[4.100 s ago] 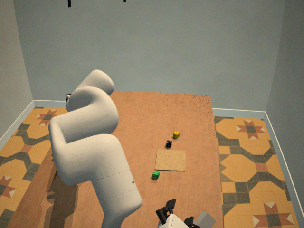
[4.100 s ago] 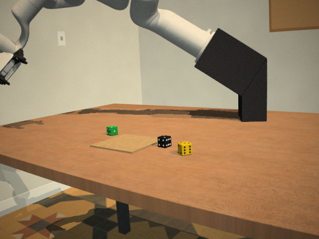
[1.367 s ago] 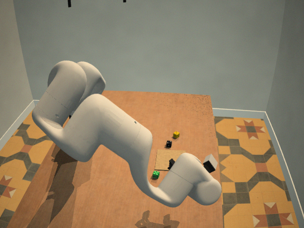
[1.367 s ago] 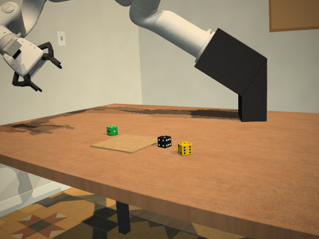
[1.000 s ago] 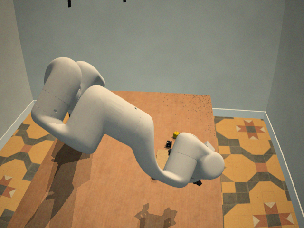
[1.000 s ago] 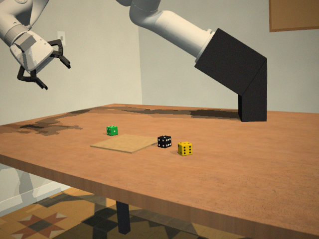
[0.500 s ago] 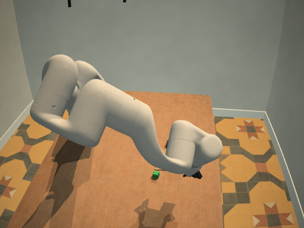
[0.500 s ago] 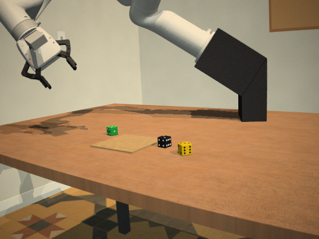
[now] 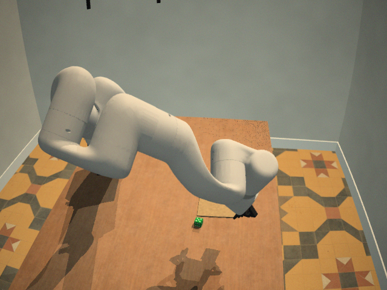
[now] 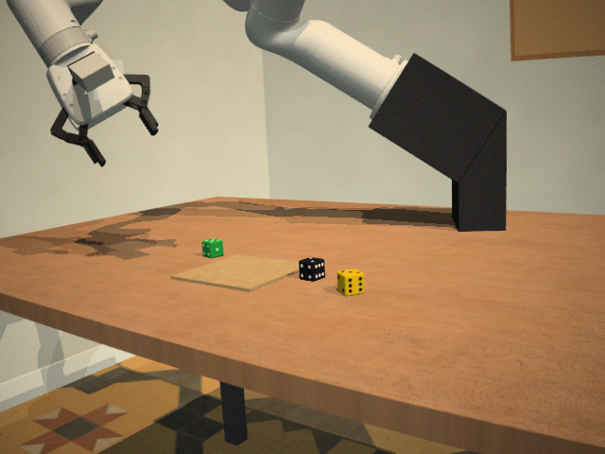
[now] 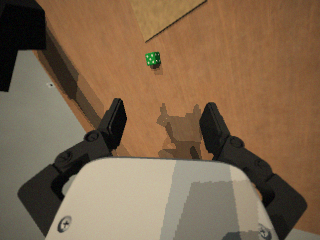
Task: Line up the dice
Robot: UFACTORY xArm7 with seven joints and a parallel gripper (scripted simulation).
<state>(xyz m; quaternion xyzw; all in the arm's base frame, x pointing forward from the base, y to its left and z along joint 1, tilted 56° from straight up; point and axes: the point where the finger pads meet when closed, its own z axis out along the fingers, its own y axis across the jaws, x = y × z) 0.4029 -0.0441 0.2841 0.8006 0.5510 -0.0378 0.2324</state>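
My gripper is now 170 mm above the green die, 80 mm to the right of it and 80 mm past it. The rest, counted from my hand: tan mat 190 mm to the left, 180 mm below, 20 mm behind; then yellow die 370 mm to the left, 170 mm below, 10 mm ahead; then black die 300 mm to the left, 170 mm below, 30 mm behind.
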